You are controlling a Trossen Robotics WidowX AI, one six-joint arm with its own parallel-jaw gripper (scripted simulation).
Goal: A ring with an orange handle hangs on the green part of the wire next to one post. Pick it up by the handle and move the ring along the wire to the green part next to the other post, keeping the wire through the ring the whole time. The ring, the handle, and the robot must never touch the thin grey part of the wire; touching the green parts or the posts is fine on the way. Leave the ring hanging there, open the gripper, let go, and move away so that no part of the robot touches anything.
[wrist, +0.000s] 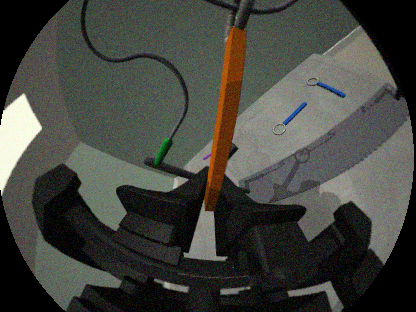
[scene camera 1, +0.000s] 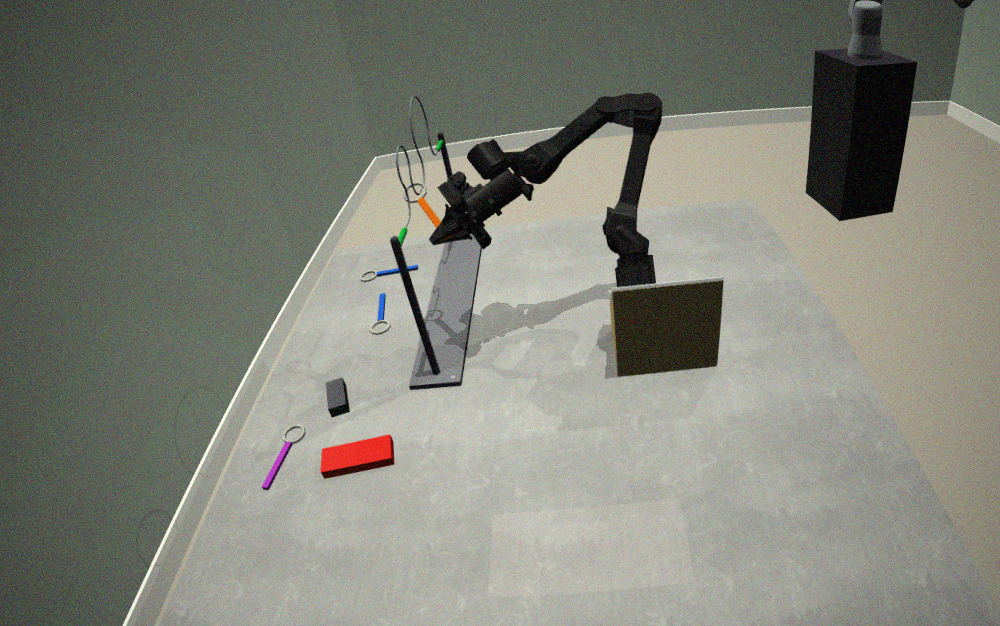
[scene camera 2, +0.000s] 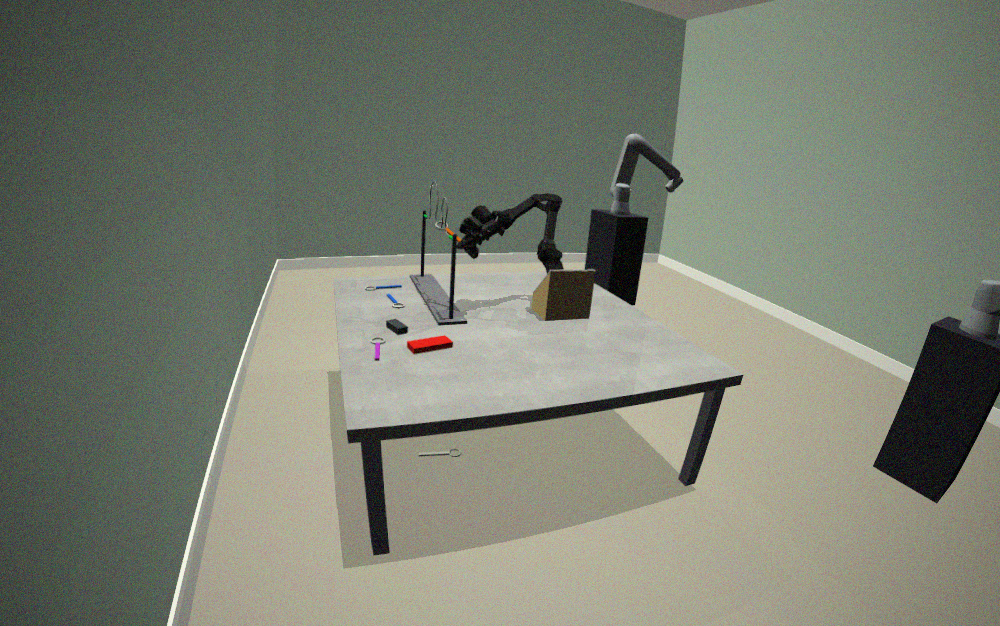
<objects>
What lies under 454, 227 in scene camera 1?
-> The gripper.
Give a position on a red block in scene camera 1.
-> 378, 452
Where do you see a dark block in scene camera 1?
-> At 337, 397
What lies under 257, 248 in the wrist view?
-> The gripper.
</objects>
